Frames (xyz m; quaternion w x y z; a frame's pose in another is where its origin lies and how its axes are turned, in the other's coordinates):
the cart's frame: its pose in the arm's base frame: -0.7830 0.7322 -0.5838 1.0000 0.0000 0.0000 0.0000
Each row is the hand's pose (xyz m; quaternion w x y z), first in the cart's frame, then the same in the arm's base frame.
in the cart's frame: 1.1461 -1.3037 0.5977 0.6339 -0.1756 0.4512 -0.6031
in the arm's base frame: 0.3631 -0.5715 0.0139 0.6339 -0.1756 0.4512 -0.6031
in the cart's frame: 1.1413 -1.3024 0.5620 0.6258 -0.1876 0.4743 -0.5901
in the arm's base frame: 0.3583 -0.5702 -0.0218 0.6258 -0.1876 0.4743 -0.5901
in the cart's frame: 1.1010 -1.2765 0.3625 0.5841 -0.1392 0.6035 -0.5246
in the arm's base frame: 0.3180 -0.5443 -0.2213 0.5841 -0.1392 0.6035 -0.5246
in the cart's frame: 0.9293 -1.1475 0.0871 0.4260 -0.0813 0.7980 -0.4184
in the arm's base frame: 0.1463 -0.4153 -0.4967 0.4260 -0.0813 0.7980 -0.4184
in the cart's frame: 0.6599 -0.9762 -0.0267 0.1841 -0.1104 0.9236 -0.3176
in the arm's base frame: -0.1231 -0.2440 -0.6105 0.1841 -0.1104 0.9236 -0.3176
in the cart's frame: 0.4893 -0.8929 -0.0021 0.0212 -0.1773 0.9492 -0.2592
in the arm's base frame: -0.2937 -0.1607 -0.5859 0.0212 -0.1773 0.9492 -0.2592
